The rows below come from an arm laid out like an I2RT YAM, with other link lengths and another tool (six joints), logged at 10 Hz.
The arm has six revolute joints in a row. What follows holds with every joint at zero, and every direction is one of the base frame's.
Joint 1 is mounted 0.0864 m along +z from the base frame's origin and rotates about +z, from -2.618 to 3.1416 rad.
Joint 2 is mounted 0.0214 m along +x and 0.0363 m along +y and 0.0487 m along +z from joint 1 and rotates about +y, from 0 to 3.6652 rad.
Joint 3 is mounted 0.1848 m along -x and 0.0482 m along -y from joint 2 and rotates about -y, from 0 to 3.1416 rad.
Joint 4 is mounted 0.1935 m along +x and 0.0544 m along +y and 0.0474 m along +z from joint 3 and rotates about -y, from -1.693 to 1.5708 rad.
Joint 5 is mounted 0.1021 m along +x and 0.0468 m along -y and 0.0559 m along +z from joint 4 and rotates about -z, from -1.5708 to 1.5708 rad.
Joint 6 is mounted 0.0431 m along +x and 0.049 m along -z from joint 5 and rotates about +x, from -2.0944 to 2.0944 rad.
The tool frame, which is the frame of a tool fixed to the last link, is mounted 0.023 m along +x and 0.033 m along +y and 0.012 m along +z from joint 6; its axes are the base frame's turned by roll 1.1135, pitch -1.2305 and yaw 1.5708 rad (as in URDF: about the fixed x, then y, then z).
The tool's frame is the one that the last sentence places.
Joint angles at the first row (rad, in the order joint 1, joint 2, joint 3, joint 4, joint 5, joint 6):
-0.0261 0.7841 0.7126 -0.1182 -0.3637 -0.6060
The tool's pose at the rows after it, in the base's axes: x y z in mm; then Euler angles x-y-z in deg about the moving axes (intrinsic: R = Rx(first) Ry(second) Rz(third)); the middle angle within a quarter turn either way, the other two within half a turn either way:
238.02 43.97 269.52 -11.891 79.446 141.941
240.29 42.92 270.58 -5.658 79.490 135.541
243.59 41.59 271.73 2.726 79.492 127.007
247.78 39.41 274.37 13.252 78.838 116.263
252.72 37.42 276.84 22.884 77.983 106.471
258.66 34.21 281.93 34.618 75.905 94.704
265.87 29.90 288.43 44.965 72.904 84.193
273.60 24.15 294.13 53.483 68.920 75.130
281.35 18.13 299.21 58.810 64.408 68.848
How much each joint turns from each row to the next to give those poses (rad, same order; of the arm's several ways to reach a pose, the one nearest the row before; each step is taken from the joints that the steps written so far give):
-0.0008 0.0021 0.0022 0.0046 0.0126 0.0058
0.0000 0.0080 0.0061 0.0053 0.0202 0.0029
0.0006 0.0130 0.0090 0.0063 0.0273 0.0051
-0.0010 0.0156 0.0132 0.0105 0.0350 0.0062
0.0007 0.0211 0.0165 0.0099 0.0372 0.0073
0.0005 0.0222 0.0243 0.0101 0.0569 0.0144
0.0000 0.0297 0.0361 0.0040 0.0699 0.0147
-0.0008 0.0315 0.0370 0.0014 0.0848 0.0112
0.0008 0.0326 0.0350 0.0054 0.0905 0.0044

